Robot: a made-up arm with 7 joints.
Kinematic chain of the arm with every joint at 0, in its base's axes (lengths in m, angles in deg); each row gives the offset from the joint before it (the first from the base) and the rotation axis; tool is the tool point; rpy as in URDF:
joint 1: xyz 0 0 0 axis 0.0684 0.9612 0.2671
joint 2: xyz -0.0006 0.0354 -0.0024 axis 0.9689 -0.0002 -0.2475
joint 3: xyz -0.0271 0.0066 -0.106 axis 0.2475 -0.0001 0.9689
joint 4: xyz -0.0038 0 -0.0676 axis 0.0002 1 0
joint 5: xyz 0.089 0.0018 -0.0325 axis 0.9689 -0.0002 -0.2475
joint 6: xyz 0.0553 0 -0.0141 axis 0.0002 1 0
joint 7: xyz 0.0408 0 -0.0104 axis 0.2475 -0.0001 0.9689
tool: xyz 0 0 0 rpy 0 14.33 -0.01
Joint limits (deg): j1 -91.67..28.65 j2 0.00..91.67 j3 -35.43..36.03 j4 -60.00..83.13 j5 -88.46..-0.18 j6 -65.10..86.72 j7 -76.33..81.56
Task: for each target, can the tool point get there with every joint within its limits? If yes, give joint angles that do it. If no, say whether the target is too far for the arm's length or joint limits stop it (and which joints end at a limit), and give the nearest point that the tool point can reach.
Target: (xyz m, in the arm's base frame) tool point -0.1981 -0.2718 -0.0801
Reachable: no: joint limits stop it (at a limit: joint 1, joint 2, joint 3, joint 5, joint 6) | nearest point -0.0736 -0.0739 -0.2514 | short by 0.290 m
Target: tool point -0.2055 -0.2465 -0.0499
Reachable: no: joint limits stop it (at a limit: joint 1, joint 2, joint 3, joint 5, joint 6) | nearest point -0.0484 -0.0772 -0.2352 | short by 0.296 m
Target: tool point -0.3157 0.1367 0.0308
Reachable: no: joint limits stop it (at a limit: joint 1, joint 3, joint 4, joint 6) | nearest point -0.2229 0.2260 -0.1679 | short by 0.237 m
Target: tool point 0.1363 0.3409 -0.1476
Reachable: yes | joints -23.19 55.78 27.49 68.07 -10.17 -19.61 -27.22
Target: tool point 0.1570 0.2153 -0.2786
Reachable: yes | joints -24.48 32.47 12.00 64.77 -81.36 22.40 9.26
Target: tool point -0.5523 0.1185 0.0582
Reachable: no: too far | nearest point -0.2405 0.1647 -0.1997 | short by 0.407 m
